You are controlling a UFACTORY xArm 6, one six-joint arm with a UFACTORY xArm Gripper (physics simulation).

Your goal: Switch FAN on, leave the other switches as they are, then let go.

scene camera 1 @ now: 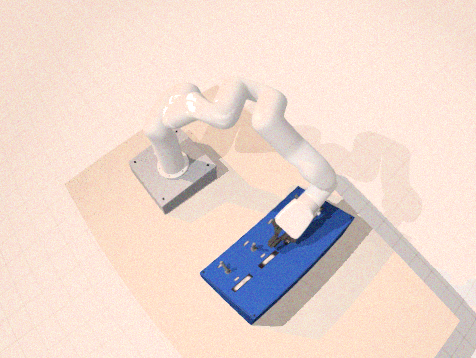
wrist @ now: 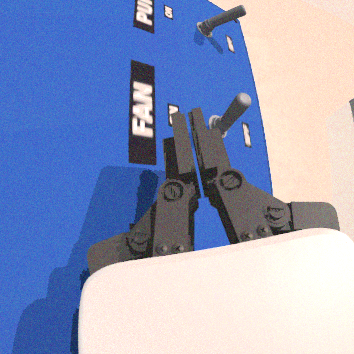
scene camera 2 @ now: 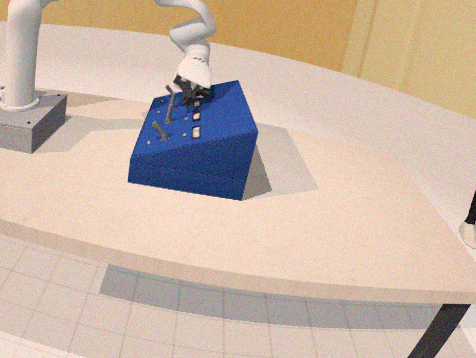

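Where they show: gripper, fingertip midpoint: (scene camera 1: 269, 246) (wrist: 188, 127) (scene camera 2: 188, 101); arm's base, link origin: (scene camera 1: 173, 164) (scene camera 2: 19, 103).
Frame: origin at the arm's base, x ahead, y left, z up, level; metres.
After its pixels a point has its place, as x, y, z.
The FAN lever (scene camera 1: 254, 247) @(0.451, -0.076, 0.033) (scene camera 2: 169, 115) @(0.446, -0.078, 0.028) (wrist: 232, 114) @(0.450, -0.069, 0.041) is a grey stick on the sloped blue panel (scene camera 1: 255, 300) @(0.574, -0.229, 0.067) (scene camera 2: 225, 120) @(0.568, -0.170, 0.062) (wrist: 75, 100) @(0.557, -0.084, 0.053). In scene camera 2 it stands tipped more toward the ON side than the PUMP lever (scene camera 1: 225, 267) @(0.422, -0.192, 0.030) (scene camera 2: 160, 131) @(0.419, -0.196, 0.027) (wrist: 222, 19) @(0.420, -0.186, 0.029), which leans toward OFF. My gripper (scene camera 1: 273, 244) @(0.492, -0.053, 0.062) (scene camera 2: 189, 102) @(0.492, -0.053, 0.062) (wrist: 188, 127) @(0.492, -0.053, 0.062) is shut and empty, low over the panel. In the wrist view its tips show left of the FAN lever and partly cover the ON mark (wrist: 173, 111) @(0.490, -0.082, 0.026); contact cannot be told. The VENT lever is hidden in the wrist view.
The FAN label (wrist: 142, 112) @(0.515, -0.079, 0.036) shows left of my fingertips. Another lever (scene camera 2: 168, 88) @(0.454, 0.162, 0.038) stands at the panel's far end, leaning left in scene camera 2. The grey robot base (scene camera 1: 182, 190) @(0.104, -0.057, -0.003) (scene camera 2: 45, 125) @(0.106, -0.066, -0.034) stands on the wooden table (scene camera 1: 175, 290) @(0.322, -0.356, -0.080) (scene camera 2: 325, 230) @(0.783, -0.390, -0.080), beside the panel's low side.
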